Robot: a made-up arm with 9 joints.
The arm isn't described. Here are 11 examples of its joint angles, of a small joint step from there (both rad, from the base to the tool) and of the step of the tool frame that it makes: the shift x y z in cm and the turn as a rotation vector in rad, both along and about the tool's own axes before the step.
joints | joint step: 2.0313 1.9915 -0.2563 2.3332 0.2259 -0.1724 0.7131 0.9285 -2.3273 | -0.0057 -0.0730 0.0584 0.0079 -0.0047 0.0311 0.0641 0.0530 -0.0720
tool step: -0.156 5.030 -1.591 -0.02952 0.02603 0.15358
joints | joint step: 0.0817 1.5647 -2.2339 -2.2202 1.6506 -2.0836 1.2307 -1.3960 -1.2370 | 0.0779 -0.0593 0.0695 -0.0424 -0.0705 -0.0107 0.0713 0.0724 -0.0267
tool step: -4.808 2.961 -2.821 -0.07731 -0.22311 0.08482
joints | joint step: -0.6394 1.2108 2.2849 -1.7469 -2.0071 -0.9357 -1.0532 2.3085 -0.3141 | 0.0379 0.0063 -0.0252 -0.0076 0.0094 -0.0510 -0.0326 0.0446 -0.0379
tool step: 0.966 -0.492 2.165 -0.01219 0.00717 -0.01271
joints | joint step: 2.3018 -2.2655 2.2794 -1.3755 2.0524 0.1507 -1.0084 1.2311 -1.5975 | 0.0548 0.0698 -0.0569 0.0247 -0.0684 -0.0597 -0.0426 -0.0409 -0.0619
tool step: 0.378 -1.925 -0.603 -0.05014 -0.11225 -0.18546
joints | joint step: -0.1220 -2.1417 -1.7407 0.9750 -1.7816 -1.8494 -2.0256 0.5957 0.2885 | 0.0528 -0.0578 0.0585 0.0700 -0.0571 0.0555 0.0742 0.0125 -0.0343
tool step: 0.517 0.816 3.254 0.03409 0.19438 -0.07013
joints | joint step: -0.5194 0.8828 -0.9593 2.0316 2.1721 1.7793 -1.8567 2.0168 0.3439 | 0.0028 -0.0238 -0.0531 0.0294 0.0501 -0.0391 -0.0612 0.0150 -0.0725
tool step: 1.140 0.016 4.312 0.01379 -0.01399 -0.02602
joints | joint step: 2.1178 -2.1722 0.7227 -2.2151 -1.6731 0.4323 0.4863 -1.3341 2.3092 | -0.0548 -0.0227 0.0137 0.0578 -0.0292 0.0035 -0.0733 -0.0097 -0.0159
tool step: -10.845 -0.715 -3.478 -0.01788 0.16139 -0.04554
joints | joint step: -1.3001 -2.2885 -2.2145 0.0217 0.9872 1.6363 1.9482 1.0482 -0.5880 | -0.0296 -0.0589 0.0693 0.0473 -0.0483 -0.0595 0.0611 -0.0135 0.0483
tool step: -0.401 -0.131 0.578 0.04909 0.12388 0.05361
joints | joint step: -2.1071 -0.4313 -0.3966 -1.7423 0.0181 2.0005 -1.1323 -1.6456 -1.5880 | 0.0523 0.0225 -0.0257 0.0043 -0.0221 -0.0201 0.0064 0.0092 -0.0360
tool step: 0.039 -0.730 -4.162 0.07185 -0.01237 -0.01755
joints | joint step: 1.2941 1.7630 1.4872 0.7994 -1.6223 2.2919 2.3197 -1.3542 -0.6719 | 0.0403 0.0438 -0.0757 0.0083 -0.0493 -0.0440 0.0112 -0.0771 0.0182
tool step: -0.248 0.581 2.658 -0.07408 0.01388 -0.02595
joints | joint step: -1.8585 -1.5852 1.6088 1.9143 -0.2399 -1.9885 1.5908 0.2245 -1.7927 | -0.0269 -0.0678 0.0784 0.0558 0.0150 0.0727 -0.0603 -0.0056 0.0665
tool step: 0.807 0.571 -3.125 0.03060 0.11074 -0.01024
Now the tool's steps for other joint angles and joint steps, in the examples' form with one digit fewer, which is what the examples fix.
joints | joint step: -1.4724 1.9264 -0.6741 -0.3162 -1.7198 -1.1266 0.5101 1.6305 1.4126 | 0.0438 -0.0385 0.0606 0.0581 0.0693 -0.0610 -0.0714 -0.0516 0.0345
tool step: 3.36 -0.73 -0.93 0.0031 -0.0946 0.0832
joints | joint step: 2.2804 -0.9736 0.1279 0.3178 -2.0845 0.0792 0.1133 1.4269 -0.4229 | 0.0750 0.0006 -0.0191 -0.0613 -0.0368 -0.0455 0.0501 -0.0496 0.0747
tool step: -3.36 0.22 -1.48 0.0695 0.1675 0.0071
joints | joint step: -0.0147 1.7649 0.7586 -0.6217 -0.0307 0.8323 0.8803 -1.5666 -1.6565 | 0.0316 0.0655 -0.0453 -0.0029 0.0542 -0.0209 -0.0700 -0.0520 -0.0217
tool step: 2.35 1.34 3.42 0.0009 -0.0444 -0.0067
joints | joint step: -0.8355 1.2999 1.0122 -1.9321 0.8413 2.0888 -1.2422 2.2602 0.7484 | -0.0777 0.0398 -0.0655 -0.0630 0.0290 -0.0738 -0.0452 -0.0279 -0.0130
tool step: 1.29 2.13 -3.08 -0.0176 0.0106 -0.0108
